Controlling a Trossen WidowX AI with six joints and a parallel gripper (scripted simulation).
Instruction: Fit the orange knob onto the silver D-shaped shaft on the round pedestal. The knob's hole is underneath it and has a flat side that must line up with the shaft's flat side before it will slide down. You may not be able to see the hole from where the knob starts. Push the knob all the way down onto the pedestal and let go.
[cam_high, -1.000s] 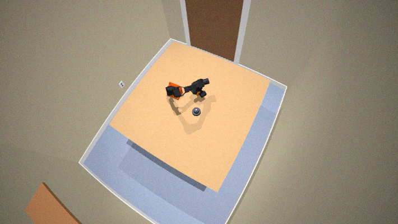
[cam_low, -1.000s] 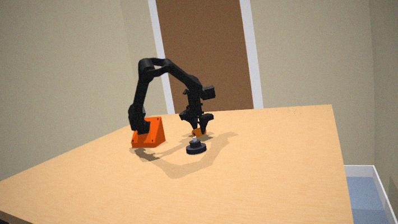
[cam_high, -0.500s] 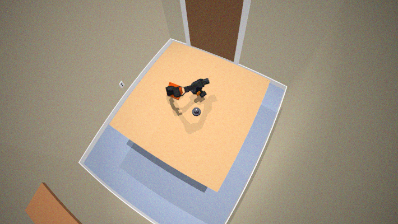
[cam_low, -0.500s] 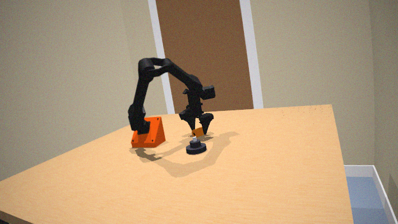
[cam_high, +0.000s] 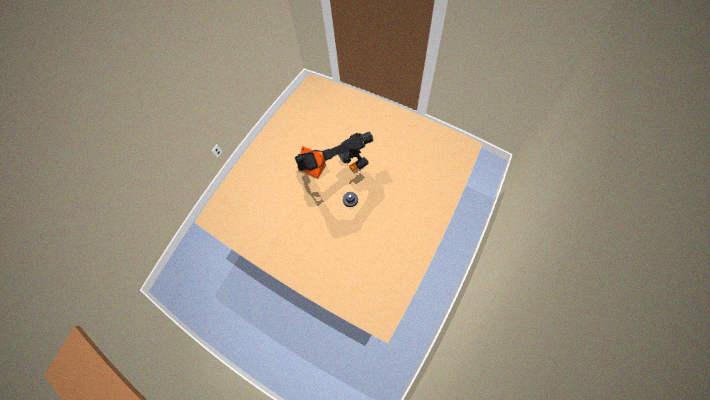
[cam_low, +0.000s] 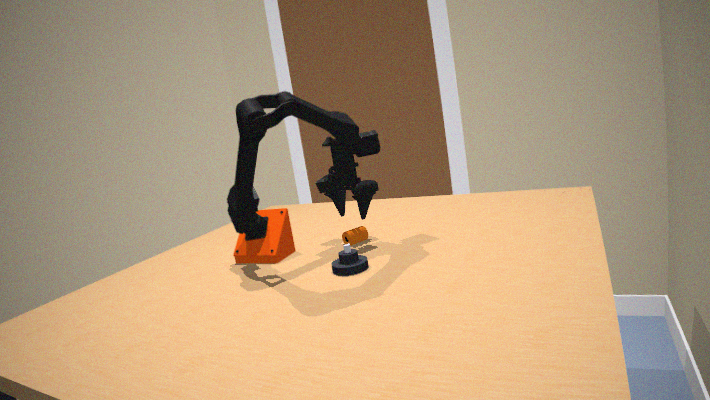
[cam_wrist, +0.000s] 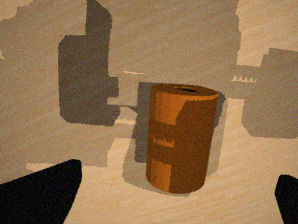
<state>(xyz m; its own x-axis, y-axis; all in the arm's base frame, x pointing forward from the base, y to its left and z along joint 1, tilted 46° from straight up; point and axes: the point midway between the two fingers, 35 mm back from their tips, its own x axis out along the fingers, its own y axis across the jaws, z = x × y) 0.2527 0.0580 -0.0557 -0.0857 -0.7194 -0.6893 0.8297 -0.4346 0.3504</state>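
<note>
The orange knob lies 50 mm below my gripper tip, 10 mm to the left of it and 10 mm ahead of it. From my gripper tip the other things lie so: round pedestal: 200 mm to the right, 50 mm ahead, 40 mm below.
</note>
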